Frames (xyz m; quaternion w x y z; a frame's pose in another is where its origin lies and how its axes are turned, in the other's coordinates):
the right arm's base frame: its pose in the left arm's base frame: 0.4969 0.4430 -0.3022 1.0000 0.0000 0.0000 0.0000
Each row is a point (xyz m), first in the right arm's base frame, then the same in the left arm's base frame.
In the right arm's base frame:
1: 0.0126 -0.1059 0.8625
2: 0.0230 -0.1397 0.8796
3: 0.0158 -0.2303 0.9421
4: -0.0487 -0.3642 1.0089
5: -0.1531 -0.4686 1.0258
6: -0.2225 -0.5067 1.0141
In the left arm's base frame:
1: 0.5095 0.3371 0.5603
2: 0.5199 0.3033 0.5774
3: 0.5127 0.2127 0.6399
4: 0.4482 0.0788 0.7067
5: 0.3438 -0.0256 0.7236
6: 0.2744 -0.0637 0.7119

